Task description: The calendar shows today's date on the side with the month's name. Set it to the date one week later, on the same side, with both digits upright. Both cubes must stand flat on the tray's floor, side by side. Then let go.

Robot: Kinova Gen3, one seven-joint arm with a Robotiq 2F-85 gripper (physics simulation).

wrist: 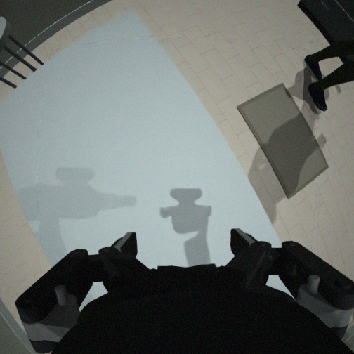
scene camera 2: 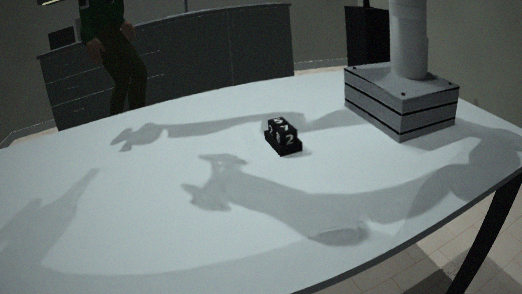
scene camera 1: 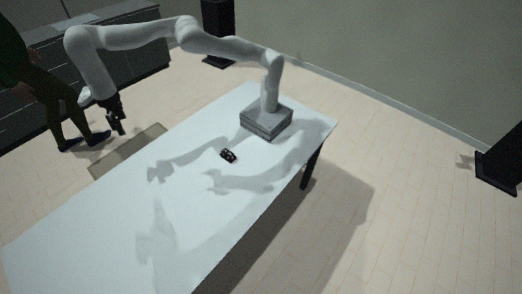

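Observation:
The small black calendar [scene camera 1: 228, 155] stands on the table near the robot's base. In scene camera 2, its far cube [scene camera 2: 275, 123] and near cube [scene camera 2: 285, 132] are side by side in the black tray [scene camera 2: 291, 149]. White digits show: a 5 and a 7 on top, a 2 on the near end. On the long side facing left, the near digit looks like a 1; the far one is too small to read surely. The month's name cannot be read. My gripper [scene camera 1: 118, 126] [wrist: 183, 241] is open and empty, high up and far from the calendar.
The robot's base [scene camera 1: 265, 121] [scene camera 2: 425, 107] stands on the white table [scene camera 1: 100, 215] [scene camera 2: 125, 200] [wrist: 110, 100] behind the calendar. A low flat platform [scene camera 1: 125, 152] [wrist: 280, 135] lies beside the table. A person [scene camera 1: 60, 107] [scene camera 2: 122, 60] stands beyond it, near dark cabinets [scene camera 2: 200, 50].

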